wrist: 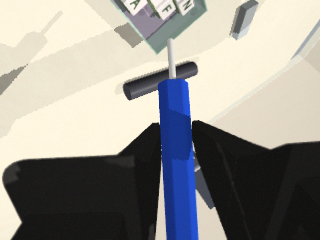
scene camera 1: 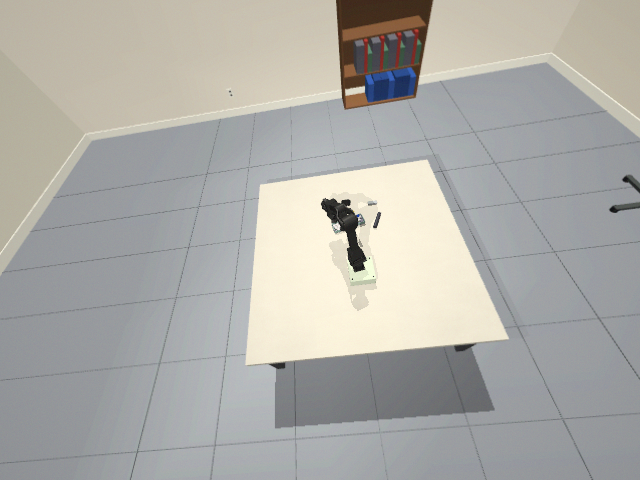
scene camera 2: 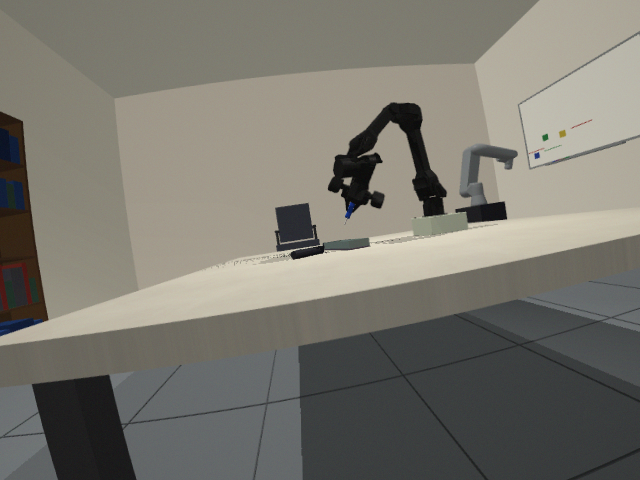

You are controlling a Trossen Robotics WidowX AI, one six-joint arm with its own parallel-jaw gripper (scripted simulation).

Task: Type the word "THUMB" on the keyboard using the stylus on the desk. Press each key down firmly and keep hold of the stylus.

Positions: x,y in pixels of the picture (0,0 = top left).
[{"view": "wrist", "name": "my gripper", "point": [175,129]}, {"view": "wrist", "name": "dark cylinder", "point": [145,85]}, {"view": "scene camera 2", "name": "my gripper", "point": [349,211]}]
